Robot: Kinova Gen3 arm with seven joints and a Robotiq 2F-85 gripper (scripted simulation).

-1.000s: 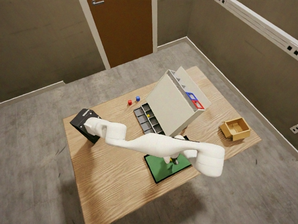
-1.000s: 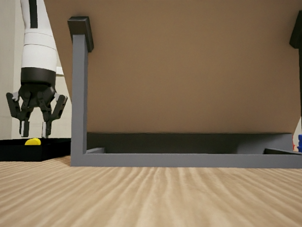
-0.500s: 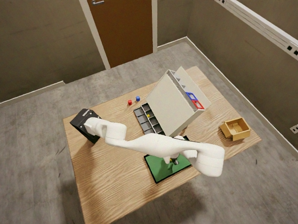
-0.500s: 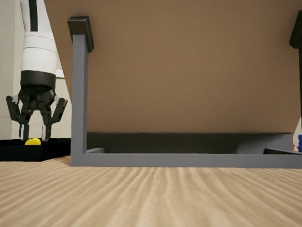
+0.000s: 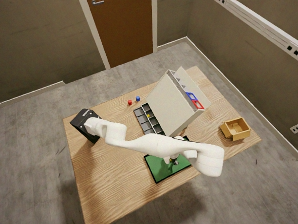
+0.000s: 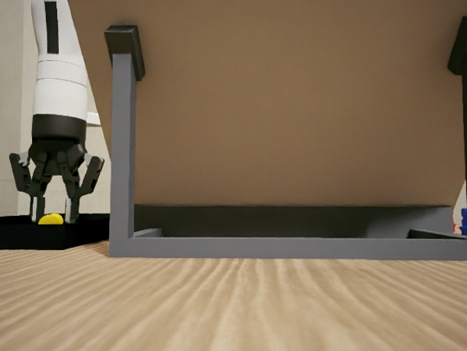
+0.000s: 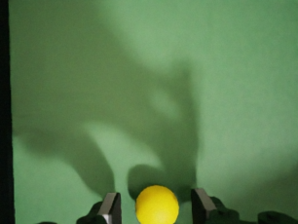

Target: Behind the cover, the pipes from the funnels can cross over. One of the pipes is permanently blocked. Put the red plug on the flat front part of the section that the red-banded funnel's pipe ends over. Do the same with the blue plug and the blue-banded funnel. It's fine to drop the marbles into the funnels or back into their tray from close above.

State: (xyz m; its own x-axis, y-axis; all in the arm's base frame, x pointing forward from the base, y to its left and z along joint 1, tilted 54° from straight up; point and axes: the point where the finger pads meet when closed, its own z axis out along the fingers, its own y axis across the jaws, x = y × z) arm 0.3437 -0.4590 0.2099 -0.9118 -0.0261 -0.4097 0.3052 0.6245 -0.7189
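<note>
The green marble tray is 1 cm ahead of my hand and 3 cm below it. Round my hand: cardboard box: 53 cm ahead, 20 cm to the right, 1 cm above; slanted cover: 23 cm ahead, 27 cm to the left, 17 cm above.
</note>
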